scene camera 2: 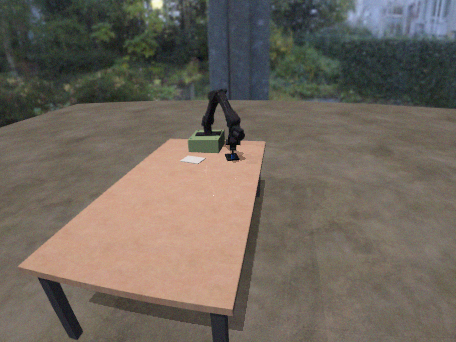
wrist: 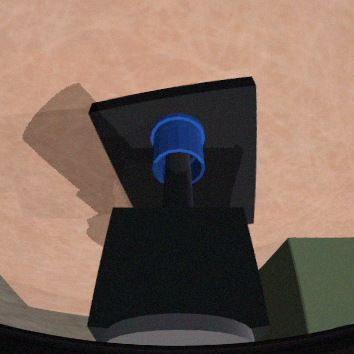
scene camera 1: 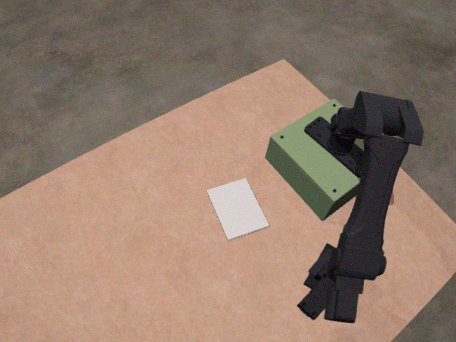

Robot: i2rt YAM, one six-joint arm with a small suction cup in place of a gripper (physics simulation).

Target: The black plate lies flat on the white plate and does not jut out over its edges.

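Seen in the pictures: end effector, tool point: (scene camera 2: 232, 159) (wrist: 177, 130); arm's base, origin of the base link: (scene camera 2: 208, 134) (scene camera 1: 338, 147).
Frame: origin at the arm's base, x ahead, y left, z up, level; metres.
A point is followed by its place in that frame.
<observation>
The black plate (wrist: 225, 116) {y 0.195, x 0.273, z -0.100 m} (scene camera 2: 232, 157) is a thin dark square on the table's right side, near the edge. My suction cup (wrist: 178, 140) (scene camera 2: 233, 151) {y 0.219, x 0.254, z -0.109 m} is blue and sits pressed on the plate's top, a little left of its middle. I cannot tell whether the plate rests on the table or is barely off it. In scene camera 1 the arm hides the cup and the black plate. The white plate (scene camera 1: 237, 208) {y -0.068, x 0.283, z -0.104 m} (scene camera 2: 193, 159) {y -0.064, x 0.284, z -0.104 m} lies flat on the table to the left of the black plate, apart from it and bare.
The green base block (scene camera 1: 308, 169) {y -0.005, x 0.114, z -0.006 m} (scene camera 2: 206, 142) {y 0.007, x 0.126, z -0.026 m} (wrist: 316, 281) {y 0.078, x 0.132, z -0.060 m} carries the arm and stands just behind both plates. The wooden table (scene camera 1: 142, 203) {y -0.232, x 0.464, z -0.110 m} (scene camera 2: 176, 220) {y 0.024, x 1.043, z -0.110 m} stretches long toward the front. Its right edge is close to the black plate.
</observation>
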